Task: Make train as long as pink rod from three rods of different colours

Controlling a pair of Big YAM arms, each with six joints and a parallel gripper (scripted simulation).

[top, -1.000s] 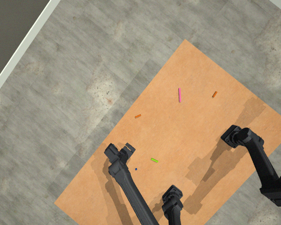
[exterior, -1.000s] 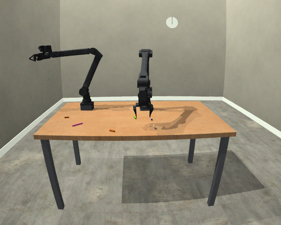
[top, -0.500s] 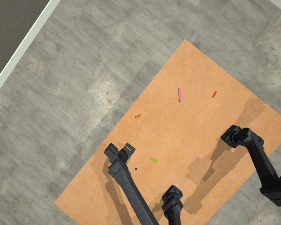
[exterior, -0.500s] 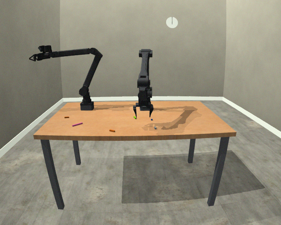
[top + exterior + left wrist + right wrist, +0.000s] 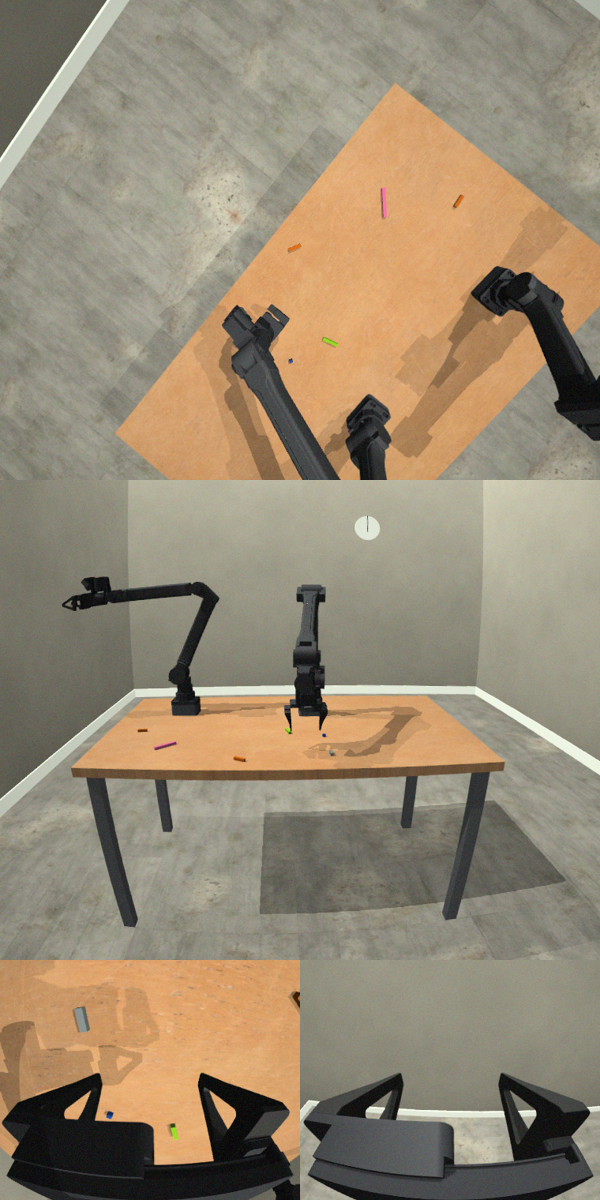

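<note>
My left hand is 14 cm past the blue rod, 7 cm to the right of it and 7 cm above it. Also, from my left hand: pink rod (1 cm behind, 50 cm to the right, 7 cm below); lime rod (19 cm behind, 6 cm to the right, 7 cm below); grey rod (4 cm ahead, 9 cm to the left, 7 cm below).
</note>
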